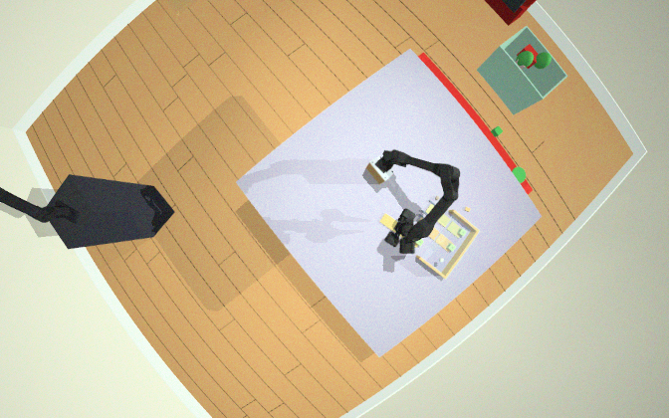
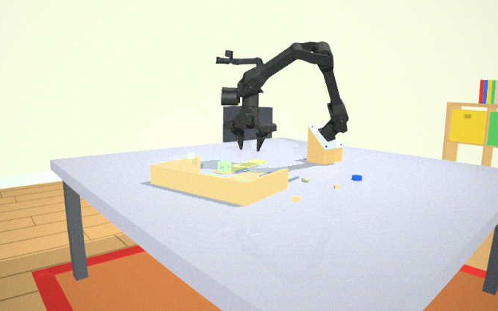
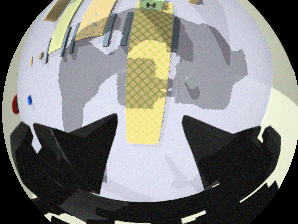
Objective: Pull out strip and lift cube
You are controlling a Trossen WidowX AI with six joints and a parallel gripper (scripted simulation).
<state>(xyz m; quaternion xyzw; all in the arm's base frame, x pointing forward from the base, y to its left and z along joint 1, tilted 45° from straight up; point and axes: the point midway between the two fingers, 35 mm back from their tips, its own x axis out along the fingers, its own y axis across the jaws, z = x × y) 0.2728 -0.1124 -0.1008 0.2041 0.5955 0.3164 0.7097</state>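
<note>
My gripper tip is now 5 cm short of the tan strip, 5 cm above it and 1 cm to the right of it. Round my gripper tip: blue disc 38 cm to the left, 6 cm behind, 4 cm below.
</note>
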